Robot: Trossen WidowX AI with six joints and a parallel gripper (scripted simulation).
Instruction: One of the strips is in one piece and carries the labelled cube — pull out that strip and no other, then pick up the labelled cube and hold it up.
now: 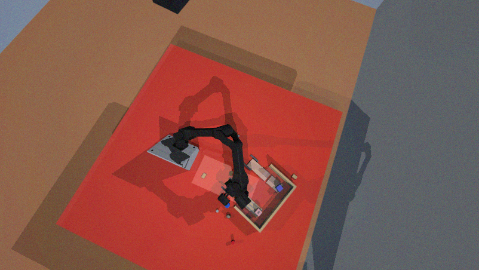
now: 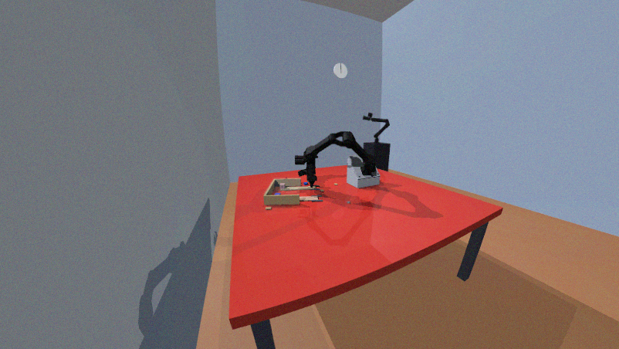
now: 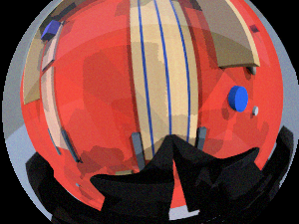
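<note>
The labelled cube is 190 mm ahead of my gripper tip, 40 mm to the right of it and 10 mm above it. The rest, counted from my gripper tip: red piece: 140 mm ahead, 240 mm to the right, 10 mm above.
</note>
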